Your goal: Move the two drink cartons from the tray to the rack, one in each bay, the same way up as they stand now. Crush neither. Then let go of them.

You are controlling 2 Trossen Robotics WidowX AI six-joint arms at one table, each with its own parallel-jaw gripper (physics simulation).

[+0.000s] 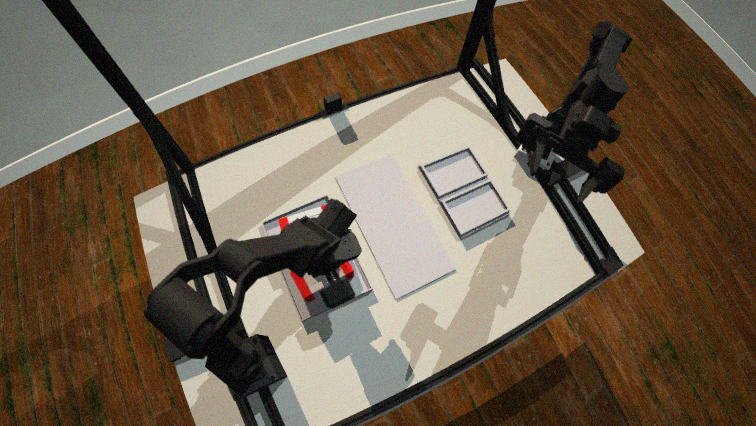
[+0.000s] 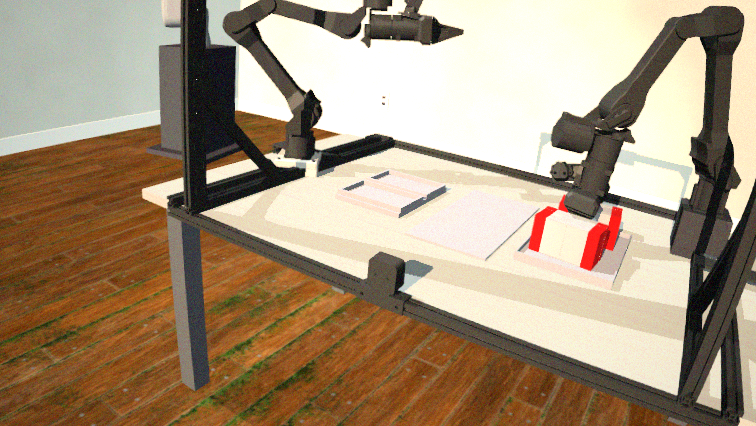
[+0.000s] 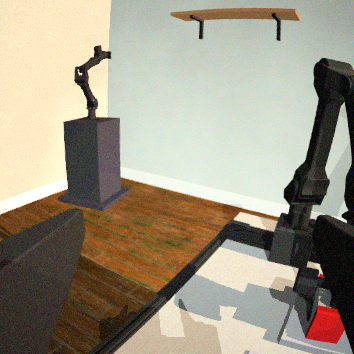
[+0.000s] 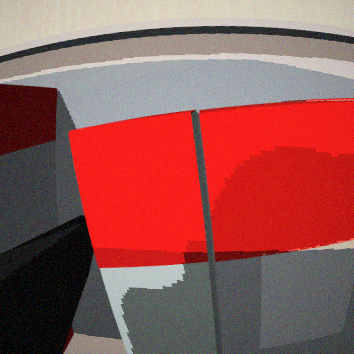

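Note:
Two white drink cartons with red ends lie side by side in the grey tray at the left. The far carton shows past my right arm. The near carton lies under my right gripper. That gripper is open, low over the tray, with its fingers either side of this carton and not closed on it. My left gripper is open and empty, high up at the table's edge. The two-bay rack stands empty.
A flat white mat lies between the tray and the rack. Black frame posts stand at the table's corners. A small dark block sits on the table's edge rail.

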